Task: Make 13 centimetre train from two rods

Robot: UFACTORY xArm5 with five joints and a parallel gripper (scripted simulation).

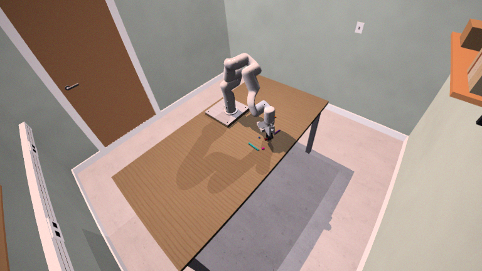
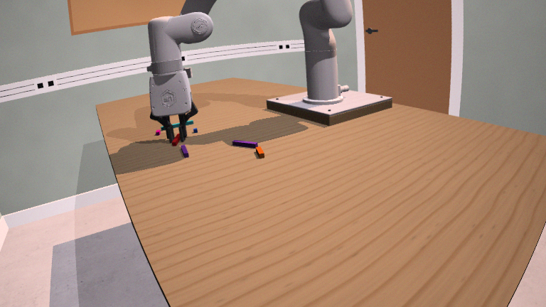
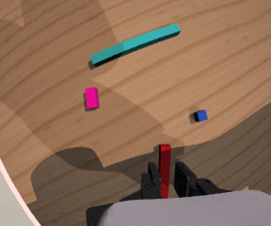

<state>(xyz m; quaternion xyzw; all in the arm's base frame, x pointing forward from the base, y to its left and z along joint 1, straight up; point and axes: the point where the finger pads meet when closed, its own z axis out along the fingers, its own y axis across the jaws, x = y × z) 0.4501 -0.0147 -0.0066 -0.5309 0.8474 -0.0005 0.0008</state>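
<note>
The red rod lies 20 mm below my hand. Also, from my hand: turquoise rod 140 mm to the right, 30 mm behind, 20 mm below; then magenta rod 110 mm to the right, 30 mm ahead, 20 mm below; then blue rod 60 mm behind, 40 mm to the right, 20 mm below.
</note>
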